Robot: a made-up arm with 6 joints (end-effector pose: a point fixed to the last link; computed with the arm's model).
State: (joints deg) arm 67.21 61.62 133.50 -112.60 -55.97 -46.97
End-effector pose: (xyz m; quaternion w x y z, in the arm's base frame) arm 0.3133 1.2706 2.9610 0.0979 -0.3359 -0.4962 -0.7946
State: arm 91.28 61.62 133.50 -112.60 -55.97 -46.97
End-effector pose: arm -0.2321 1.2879 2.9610 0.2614 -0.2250 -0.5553 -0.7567
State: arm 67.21 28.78 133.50 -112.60 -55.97 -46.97
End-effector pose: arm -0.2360 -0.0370 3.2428 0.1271 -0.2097 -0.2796 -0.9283
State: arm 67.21 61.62 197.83 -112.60 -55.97 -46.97
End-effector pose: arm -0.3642 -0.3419 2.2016 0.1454 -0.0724 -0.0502 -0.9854
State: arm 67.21 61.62 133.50 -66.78 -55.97 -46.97
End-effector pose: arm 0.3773 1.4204 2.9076 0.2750 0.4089 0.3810 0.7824
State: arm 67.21 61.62 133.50 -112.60 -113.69 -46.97
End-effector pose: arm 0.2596 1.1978 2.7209 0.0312 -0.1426 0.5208 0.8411
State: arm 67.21 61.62 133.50 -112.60 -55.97 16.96
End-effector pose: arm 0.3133 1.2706 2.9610 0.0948 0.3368 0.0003 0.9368
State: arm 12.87 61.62 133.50 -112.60 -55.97 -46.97
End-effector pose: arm 1.2150 0.4861 2.9610 0.2758 0.5254 0.2881 0.7516
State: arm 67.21 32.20 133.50 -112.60 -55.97 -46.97
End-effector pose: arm -0.1770 0.1035 3.2521 0.1245 -0.2238 -0.3035 -0.9178
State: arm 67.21 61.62 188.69 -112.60 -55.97 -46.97
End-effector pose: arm -0.2947 -0.1766 2.4236 0.1412 -0.1133 -0.1180 -0.9764
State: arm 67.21 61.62 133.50 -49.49 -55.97 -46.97
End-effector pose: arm 0.4302 1.4562 2.8902 0.4074 0.4199 0.3206 0.7449
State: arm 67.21 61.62 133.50 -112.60 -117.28 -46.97
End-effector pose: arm 0.2649 1.1934 2.7058 0.0393 -0.1725 0.5180 0.8369
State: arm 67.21 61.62 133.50 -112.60 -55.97 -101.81
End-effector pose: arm 0.3133 1.2706 2.9610 0.2416 -0.2531 -0.8064 -0.4768
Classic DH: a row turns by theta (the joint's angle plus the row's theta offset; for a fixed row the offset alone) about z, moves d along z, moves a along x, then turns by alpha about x. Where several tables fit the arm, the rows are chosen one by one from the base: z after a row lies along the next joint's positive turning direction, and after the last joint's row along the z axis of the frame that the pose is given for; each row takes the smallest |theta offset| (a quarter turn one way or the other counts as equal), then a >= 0, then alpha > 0; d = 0 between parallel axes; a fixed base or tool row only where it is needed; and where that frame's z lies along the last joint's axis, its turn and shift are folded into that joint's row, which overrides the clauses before.
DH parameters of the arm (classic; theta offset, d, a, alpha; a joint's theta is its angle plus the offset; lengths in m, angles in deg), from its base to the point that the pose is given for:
joint 1: 0 0.6955 0.1054 -90
joint 2: -90 0 1.0418 180
joint 3: 0 0 0.2086 -90
joint 4: 0 -1.618 0 90
joint 5: 0 0 0 -90
joint 6: 90 -0.2657 0 90
tool (fixed): -90 0 0 0

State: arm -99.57 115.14 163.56 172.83 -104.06 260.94
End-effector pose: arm -0.3197 -1.7027 1.7231 0.3576 0.6210 0.3784 0.5859
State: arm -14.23 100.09 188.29 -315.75 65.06 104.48
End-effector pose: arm 0.8211 -0.0348 2.2541 0.2533 0.4532 0.4394 0.7330
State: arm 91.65 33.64 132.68 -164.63 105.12 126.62
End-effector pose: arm 0.0542 0.4792 3.0984 0.7081 0.3356 0.3285 0.5273
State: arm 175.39 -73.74 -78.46 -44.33 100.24 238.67
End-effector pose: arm -0.6863 0.2386 1.2522 0.4465 -0.6226 -0.6308 -0.1227
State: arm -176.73 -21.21 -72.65 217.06 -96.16 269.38
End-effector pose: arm -1.0364 -0.2187 0.6852 0.0207 0.4903 -0.6660 0.5618
